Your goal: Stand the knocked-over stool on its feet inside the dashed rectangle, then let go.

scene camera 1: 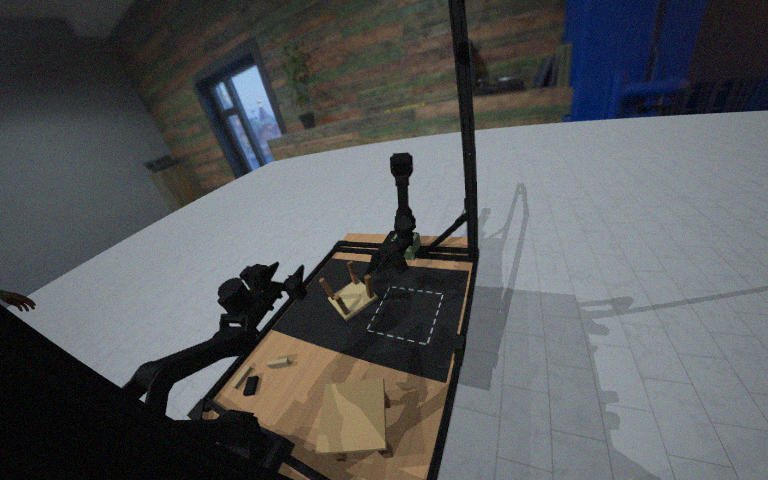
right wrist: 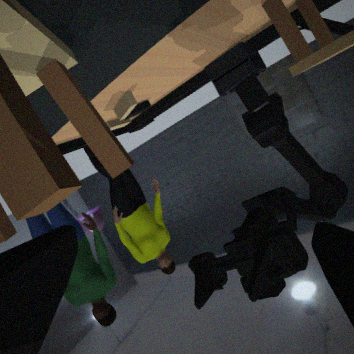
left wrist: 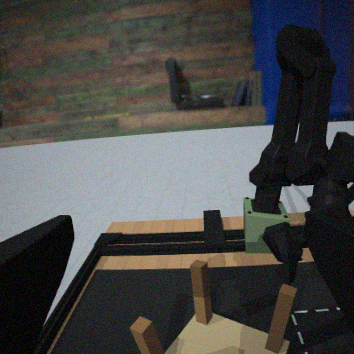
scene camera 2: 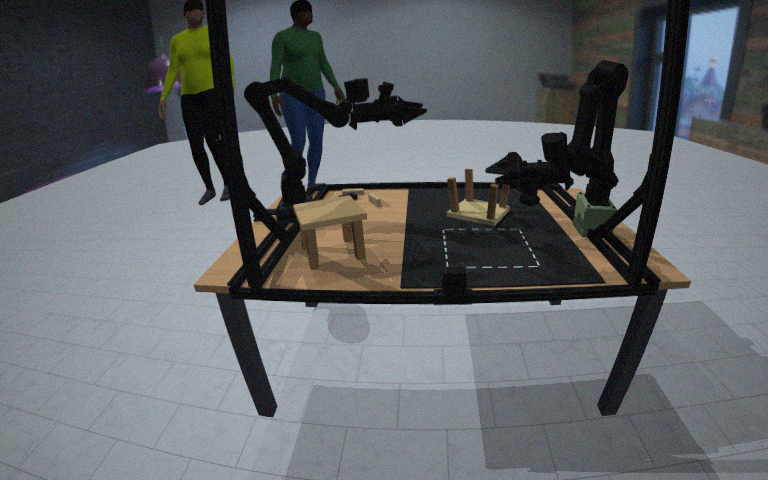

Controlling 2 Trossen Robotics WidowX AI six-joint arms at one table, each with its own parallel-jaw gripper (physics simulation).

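The small stool (scene camera 1: 353,301) (scene camera 2: 480,213) (left wrist: 227,334) (right wrist: 30,50) has a pale seat and brown legs. It lies upside down, seat on the black mat and legs up, outside the dashed rectangle (scene camera 1: 442,293) (scene camera 2: 444,229) (left wrist: 322,310), behind it in scene camera 2. My right gripper (scene camera 2: 490,171) (right wrist: 196,236) is open and empty, close beside the stool at about the height of its leg tops. In scene camera 1 its fingers are hard to make out. My left gripper (scene camera 1: 289,266) (scene camera 2: 423,108) (left wrist: 191,225) is open and empty, high above the table's far side.
A larger pale-topped stool or table (scene camera 1: 353,413) (scene camera 2: 331,212) stands upright on the wood. A pale block (scene camera 1: 278,362), another pale piece (scene camera 1: 241,376) and a black block (scene camera 1: 251,386) lie near it. Black frame posts (scene camera 1: 463,113) (scene camera 2: 659,141) rise from the table edge.
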